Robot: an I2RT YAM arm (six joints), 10 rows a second.
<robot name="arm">
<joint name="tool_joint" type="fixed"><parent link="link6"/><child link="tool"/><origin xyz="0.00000 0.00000 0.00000" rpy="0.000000 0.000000 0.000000"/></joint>
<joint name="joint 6" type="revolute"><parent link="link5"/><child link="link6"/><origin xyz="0.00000 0.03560 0.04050" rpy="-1.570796 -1.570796 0.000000"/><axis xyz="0 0 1"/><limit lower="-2.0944" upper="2.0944"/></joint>
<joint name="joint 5" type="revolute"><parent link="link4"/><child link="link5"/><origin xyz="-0.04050 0.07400 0.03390" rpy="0.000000 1.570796 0.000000"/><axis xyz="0 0 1"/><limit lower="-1.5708" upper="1.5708"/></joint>
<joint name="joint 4" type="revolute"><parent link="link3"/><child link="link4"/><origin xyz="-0.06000 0.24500 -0.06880" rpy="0.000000 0.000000 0.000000"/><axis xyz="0 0 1"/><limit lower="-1.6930" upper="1.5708"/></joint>
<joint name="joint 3" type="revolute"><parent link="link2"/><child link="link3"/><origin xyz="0.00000 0.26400 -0.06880" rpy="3.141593 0.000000 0.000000"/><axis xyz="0 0 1"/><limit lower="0.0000" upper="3.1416"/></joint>
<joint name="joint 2" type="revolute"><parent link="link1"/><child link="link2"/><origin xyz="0.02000 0.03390 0.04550" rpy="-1.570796 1.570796 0.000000"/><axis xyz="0 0 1"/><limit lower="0.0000" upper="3.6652"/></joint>
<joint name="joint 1" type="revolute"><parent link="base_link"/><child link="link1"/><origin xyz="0.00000 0.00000 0.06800" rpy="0.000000 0.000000 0.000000"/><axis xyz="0 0 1"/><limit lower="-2.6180" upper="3.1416"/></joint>
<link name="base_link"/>
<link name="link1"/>
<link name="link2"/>
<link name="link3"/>
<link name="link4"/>
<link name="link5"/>
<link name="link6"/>
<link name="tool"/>
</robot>
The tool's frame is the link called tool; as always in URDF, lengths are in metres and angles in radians.
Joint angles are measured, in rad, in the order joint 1, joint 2, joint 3, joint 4, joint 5, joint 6. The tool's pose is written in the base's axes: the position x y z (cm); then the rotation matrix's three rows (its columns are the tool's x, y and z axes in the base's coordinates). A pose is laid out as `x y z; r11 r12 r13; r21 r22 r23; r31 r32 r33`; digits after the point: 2 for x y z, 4 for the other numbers.
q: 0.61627, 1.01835, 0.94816, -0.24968, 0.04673, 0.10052
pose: 19.20 13.39 34.64; -0.3096 -0.5127 0.8008; -0.0965 0.8548 0.5100; -0.9460 0.0806 -0.3141
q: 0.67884, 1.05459, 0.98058, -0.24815, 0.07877, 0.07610
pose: 19.04 15.00 35.02; -0.2889 -0.5475 0.7854; -0.1357 0.8355 0.5325; -0.9477 0.0473 -0.3156
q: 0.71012, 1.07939, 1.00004, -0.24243, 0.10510, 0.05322
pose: 19.06 15.90 35.21; -0.2699 -0.5593 0.7838; -0.1623 0.8288 0.5355; -0.9491 0.0173 -0.3145
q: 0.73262, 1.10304, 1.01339, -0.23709, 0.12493, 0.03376
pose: 19.17 16.65 35.19; -0.2579 -0.5675 0.7819; -0.1870 0.8233 0.5359; -0.9479 -0.0080 -0.3185
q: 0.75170, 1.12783, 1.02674, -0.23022, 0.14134, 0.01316
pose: 19.33 17.39 35.15; -0.2452 -0.5756 0.7801; -0.2114 0.8171 0.5364; -0.9461 -0.0334 -0.3220
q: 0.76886, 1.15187, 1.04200, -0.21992, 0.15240, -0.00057
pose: 19.49 18.11 35.21; -0.2324 -0.5842 0.7776; -0.2256 0.8101 0.5411; -0.9461 -0.0497 -0.3201
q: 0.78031, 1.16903, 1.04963, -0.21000, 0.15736, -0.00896
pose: 19.61 18.63 35.16; -0.2246 -0.5915 0.7744; -0.2348 0.8042 0.5461; -0.9457 -0.0592 -0.3195
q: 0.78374, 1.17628, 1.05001, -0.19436, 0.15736, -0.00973
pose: 19.71 18.86 35.15; -0.2175 -0.5940 0.7745; -0.2303 0.8023 0.5507; -0.9485 -0.0586 -0.3113
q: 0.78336, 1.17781, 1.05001, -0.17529, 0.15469, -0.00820
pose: 19.78 18.93 35.31; -0.2066 -0.5948 0.7769; -0.2172 0.8021 0.5563; -0.9540 -0.0538 -0.2949
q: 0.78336, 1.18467, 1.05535, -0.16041, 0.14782, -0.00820
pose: 19.92 19.10 35.48; -0.1975 -0.5996 0.7755; -0.2082 0.7987 0.5645; -0.9579 -0.0499 -0.2826
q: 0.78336, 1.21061, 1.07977, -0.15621, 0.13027, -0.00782
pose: 20.34 19.61 35.71; -0.1958 -0.6130 0.7655; -0.2060 0.7889 0.5790; -0.9588 -0.0443 -0.2807
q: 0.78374, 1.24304, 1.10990, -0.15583, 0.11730, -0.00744
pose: 20.88 20.22 35.92; -0.1972 -0.6231 0.7569; -0.2070 0.7811 0.5891; -0.9583 -0.0405 -0.2830
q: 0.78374, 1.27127, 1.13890, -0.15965, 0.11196, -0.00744
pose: 21.36 20.73 36.14; -0.1992 -0.6272 0.7529; -0.2090 0.7778 0.5927; -0.9574 -0.0393 -0.2861
